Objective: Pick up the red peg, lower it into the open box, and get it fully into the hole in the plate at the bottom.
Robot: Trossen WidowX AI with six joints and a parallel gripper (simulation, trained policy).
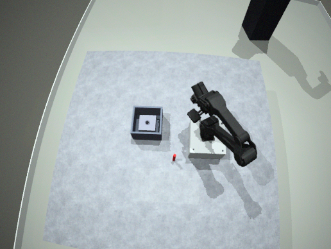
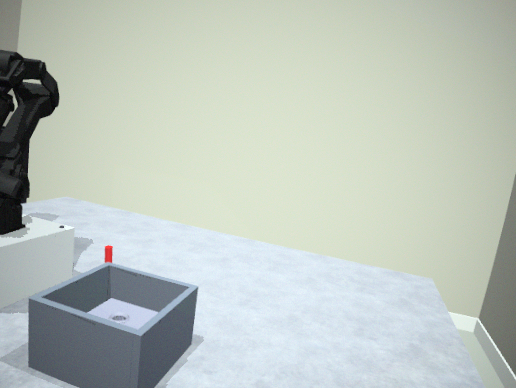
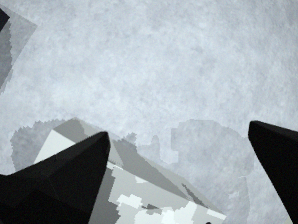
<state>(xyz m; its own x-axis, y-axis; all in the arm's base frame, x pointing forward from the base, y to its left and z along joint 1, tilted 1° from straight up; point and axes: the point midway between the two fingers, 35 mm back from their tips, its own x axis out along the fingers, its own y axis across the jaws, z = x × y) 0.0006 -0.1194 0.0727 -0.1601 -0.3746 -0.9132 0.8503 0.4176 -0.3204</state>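
Now: gripper tip 18 cm short of the red peg, 21 cm to the right of it and 11 cm above it. From my gripper tip the other things lie so: grey-blue box 30 cm ahead, 12 cm below.
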